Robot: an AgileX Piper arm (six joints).
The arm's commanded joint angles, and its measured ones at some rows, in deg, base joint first. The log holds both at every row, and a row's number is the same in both.
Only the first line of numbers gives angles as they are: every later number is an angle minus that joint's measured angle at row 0.
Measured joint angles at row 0: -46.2, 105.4, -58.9, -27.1, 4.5, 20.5
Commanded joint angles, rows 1 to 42: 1.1, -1.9, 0.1, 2.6, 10.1, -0.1; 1.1, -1.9, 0.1, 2.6, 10.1, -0.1; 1.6, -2.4, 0.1, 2.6, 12.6, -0.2; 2.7, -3.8, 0.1, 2.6, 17.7, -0.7; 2.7, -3.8, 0.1, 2.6, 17.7, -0.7; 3.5, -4.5, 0.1, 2.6, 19.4, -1.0; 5.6, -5.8, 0.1, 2.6, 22.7, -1.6; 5.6, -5.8, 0.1, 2.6, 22.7, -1.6; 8.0, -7.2, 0.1, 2.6, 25.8, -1.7; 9.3, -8.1, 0.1, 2.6, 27.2, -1.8; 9.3, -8.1, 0.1, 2.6, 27.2, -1.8; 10.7, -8.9, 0.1, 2.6, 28.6, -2.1; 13.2, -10.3, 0.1, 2.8, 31.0, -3.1; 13.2, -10.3, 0.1, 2.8, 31.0, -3.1; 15.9, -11.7, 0.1, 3.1, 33.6, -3.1; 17.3, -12.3, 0.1, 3.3, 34.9, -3.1; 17.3, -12.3, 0.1, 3.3, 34.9, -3.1; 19.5, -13.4, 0.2, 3.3, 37.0, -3.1; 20.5, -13.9, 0.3, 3.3, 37.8, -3.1; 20.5, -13.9, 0.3, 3.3, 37.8, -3.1; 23.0, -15.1, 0.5, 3.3, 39.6, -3.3; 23.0, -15.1, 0.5, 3.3, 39.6, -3.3; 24.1, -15.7, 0.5, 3.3, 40.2, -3.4; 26.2, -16.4, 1.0, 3.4, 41.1, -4.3; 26.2, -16.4, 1.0, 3.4, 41.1, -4.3; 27.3, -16.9, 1.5, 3.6, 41.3, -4.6; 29.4, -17.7, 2.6, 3.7, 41.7, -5.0; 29.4, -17.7, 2.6, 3.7, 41.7, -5.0; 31.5, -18.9, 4.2, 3.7, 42.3, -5.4; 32.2, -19.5, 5.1, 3.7, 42.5, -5.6; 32.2, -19.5, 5.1, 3.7, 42.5, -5.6; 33.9, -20.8, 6.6, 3.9, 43.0, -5.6; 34.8, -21.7, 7.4, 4.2, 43.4, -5.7; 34.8, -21.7, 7.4, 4.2, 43.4, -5.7; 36.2, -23.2, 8.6, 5.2, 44.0, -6.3; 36.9, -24.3, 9.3, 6.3, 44.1, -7.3; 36.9, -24.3, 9.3, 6.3, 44.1, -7.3; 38.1, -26.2, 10.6, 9.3, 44.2, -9.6; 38.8, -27.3, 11.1, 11.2, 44.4, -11.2; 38.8, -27.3, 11.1, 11.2, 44.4, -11.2; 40.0, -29.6, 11.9, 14.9, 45.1, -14.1; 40.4, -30.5, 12.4, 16.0, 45.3, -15.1
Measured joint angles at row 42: 39.2, -27.9, 11.1, 12.1, 44.2, -11.3
